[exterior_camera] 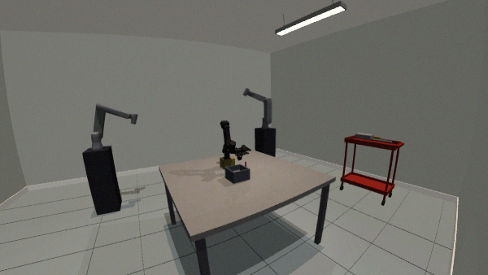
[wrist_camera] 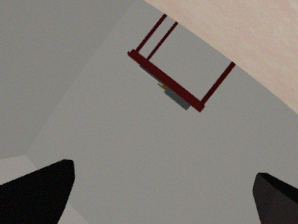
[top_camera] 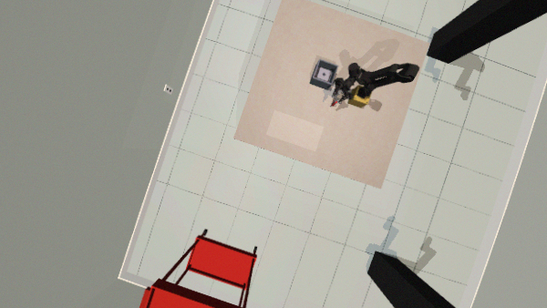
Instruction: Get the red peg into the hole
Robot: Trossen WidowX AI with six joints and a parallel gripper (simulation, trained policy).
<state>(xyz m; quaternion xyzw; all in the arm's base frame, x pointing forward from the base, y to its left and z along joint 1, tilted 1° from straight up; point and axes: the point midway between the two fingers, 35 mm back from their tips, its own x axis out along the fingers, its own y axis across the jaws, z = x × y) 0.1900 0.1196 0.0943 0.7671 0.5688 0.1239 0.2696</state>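
Now: the red peg 40 mm behind my gripper tip, 30 mm to the right of it and 150 mm below it. The rest, counted from my gripper tip: grey plate: 120 mm ahead, 210 mm to the right, 140 mm below; then dark box: 120 mm ahead, 210 mm to the right, 160 mm below.
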